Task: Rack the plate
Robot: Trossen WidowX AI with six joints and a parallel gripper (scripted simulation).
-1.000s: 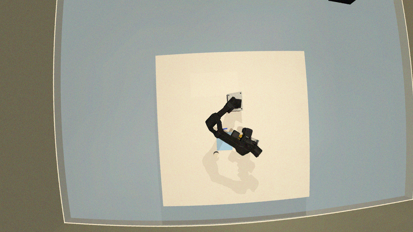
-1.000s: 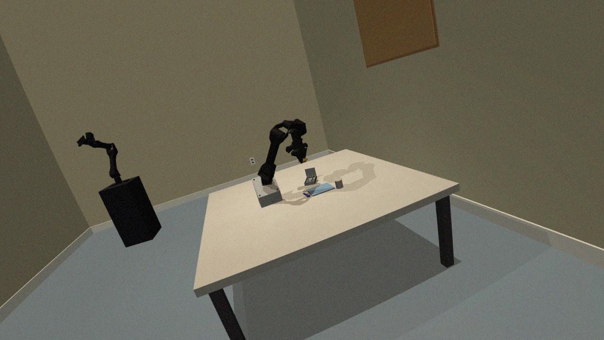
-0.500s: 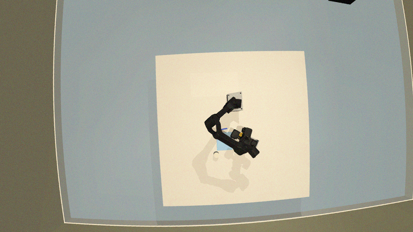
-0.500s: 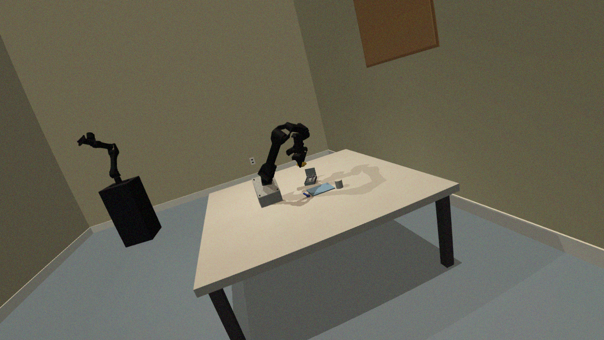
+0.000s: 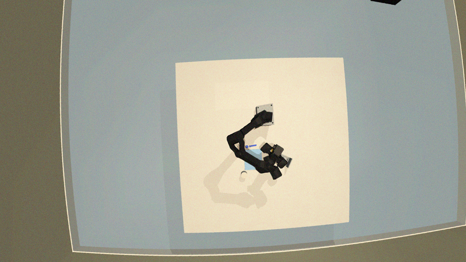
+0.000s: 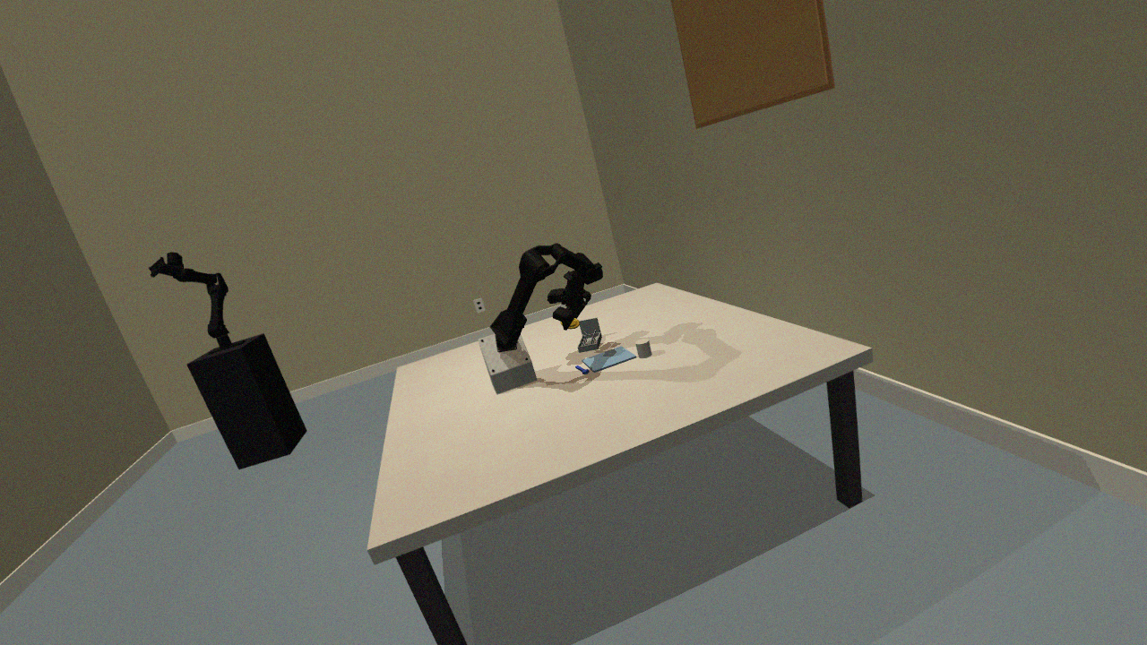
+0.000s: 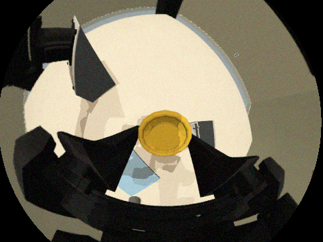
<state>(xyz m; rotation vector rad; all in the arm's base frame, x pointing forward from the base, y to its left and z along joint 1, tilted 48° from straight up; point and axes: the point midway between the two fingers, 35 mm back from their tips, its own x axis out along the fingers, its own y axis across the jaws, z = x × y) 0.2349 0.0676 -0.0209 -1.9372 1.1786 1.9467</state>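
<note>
Now: the grey dish rack 6 cm ahead of my gripper tip, 6 cm to the left of it and 9 cm below it. The rest, counted from my gripper tip: yellow plate (1 cm above); light blue mat (8 cm ahead, 14 cm to the right, 11 cm below); blue utensil (2 cm behind, 17 cm to the right, 11 cm below).
</note>
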